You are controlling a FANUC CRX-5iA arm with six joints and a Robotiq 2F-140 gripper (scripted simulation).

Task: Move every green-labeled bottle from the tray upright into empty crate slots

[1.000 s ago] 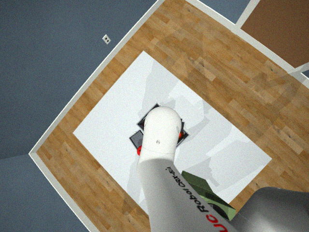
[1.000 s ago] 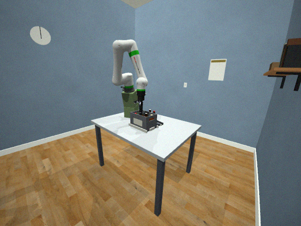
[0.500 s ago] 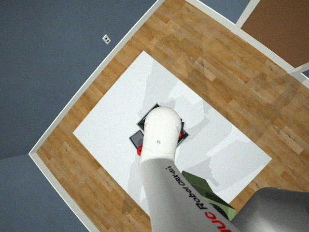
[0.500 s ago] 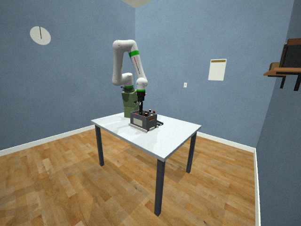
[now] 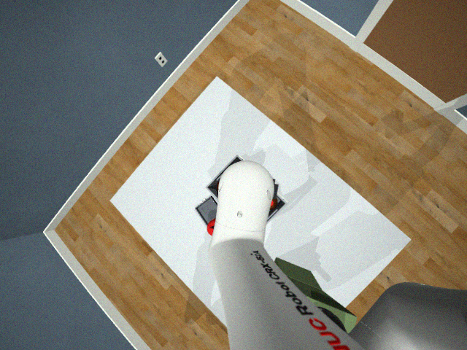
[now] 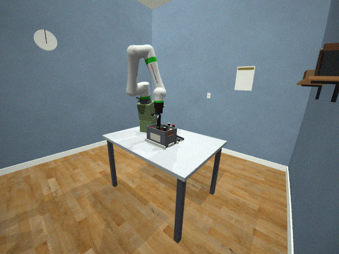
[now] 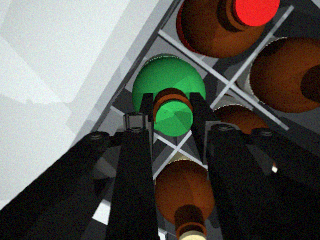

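Right now the green-labeled bottle is 8 cm below my hand. From my hand the other things lie so: red-labeled bottle 2 cm behind, 25 cm to the left, 8 cm below; then crate 4 cm to the left, 8 cm below; then dark tray 2 cm behind, 25 cm to the left, 15 cm below.
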